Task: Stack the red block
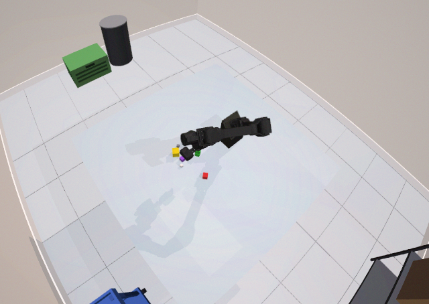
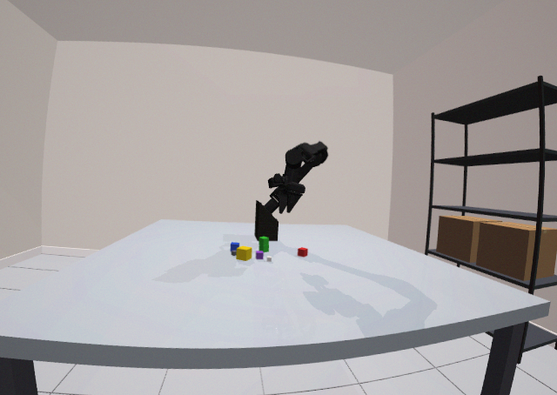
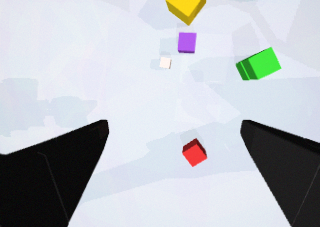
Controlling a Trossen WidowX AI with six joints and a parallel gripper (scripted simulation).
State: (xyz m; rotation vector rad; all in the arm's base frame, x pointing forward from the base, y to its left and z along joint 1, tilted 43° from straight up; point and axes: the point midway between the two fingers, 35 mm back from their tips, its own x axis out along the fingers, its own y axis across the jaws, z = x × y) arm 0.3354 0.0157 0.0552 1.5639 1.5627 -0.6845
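My gripper tip is 30 mm past the red block, 80 mm to the right of it and 150 mm above it. Round my gripper tip: yellow cube 20 mm ahead, 140 mm to the right, 150 mm below; purple cube 10 mm ahead, 80 mm to the right, 160 mm below; small white cube 40 mm ahead, 50 mm to the right, 160 mm below.
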